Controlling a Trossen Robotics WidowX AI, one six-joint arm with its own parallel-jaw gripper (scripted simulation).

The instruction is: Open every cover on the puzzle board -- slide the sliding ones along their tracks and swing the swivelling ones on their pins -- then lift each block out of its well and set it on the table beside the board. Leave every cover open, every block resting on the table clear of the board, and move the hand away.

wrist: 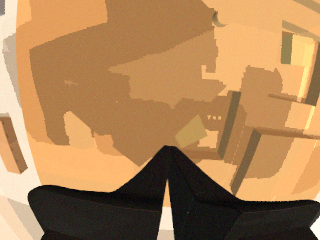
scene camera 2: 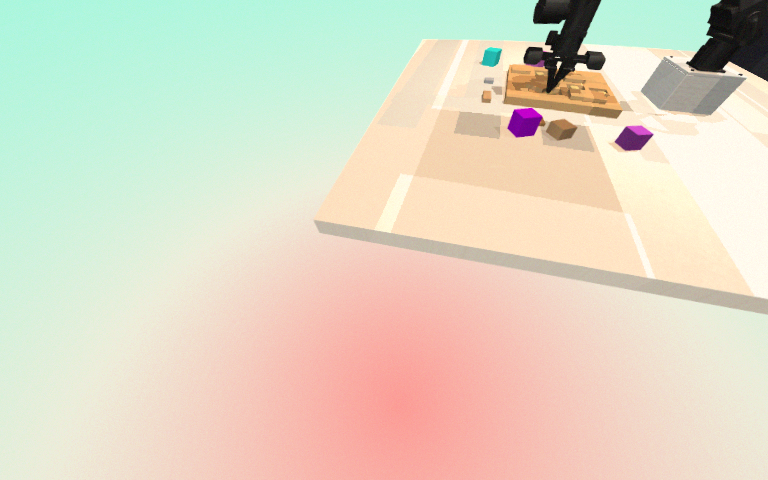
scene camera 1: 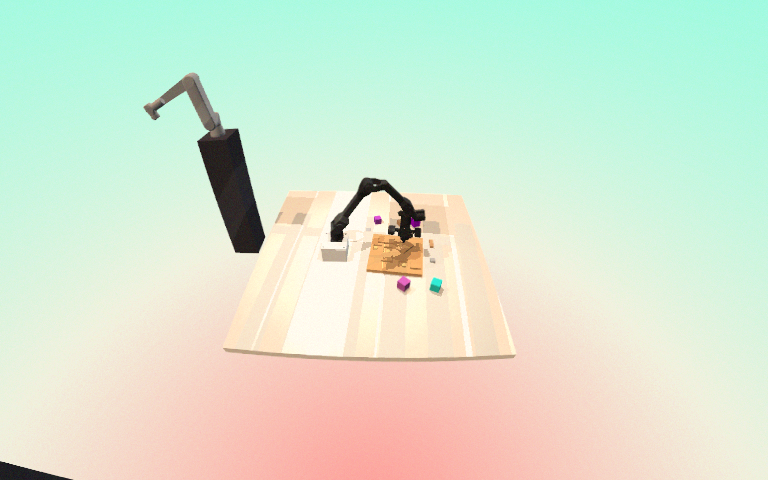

same spot on puzzle board: (scene camera 1: 375, 265) = (scene camera 2: 587, 74)
